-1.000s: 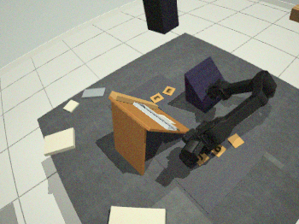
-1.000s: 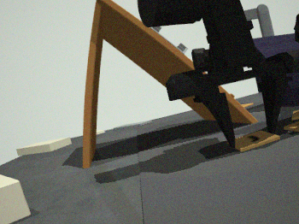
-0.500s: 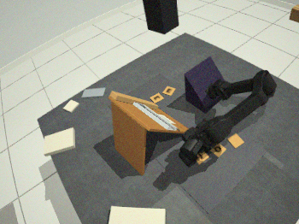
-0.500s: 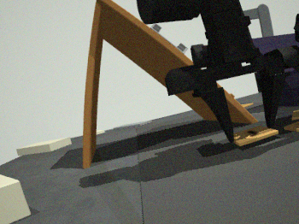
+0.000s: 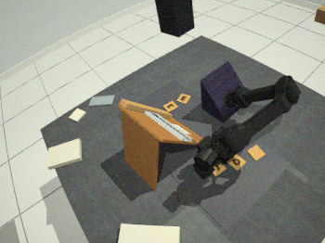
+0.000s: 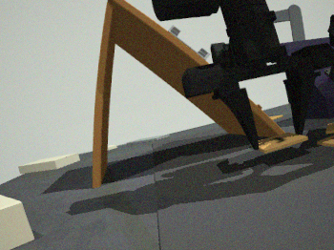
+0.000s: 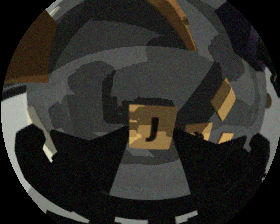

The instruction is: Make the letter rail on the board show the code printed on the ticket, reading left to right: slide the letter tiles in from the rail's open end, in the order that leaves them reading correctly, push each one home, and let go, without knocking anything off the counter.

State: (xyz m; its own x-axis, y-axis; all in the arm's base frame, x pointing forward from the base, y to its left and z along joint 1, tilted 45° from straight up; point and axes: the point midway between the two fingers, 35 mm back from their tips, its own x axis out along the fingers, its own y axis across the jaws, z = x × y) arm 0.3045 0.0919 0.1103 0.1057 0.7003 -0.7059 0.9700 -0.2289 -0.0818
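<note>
Now: the white ticket 210 mm to the right of my gripper tip, 70 mm above it and 20 mm behind it. Round my gripper tip: cream block (590 mm to the right, 410 mm ahead, 10 mm below); small cream card (790 mm to the right, 230 mm ahead, 10 mm below); grey card (760 mm to the right, 60 mm ahead, 20 mm below).
</note>
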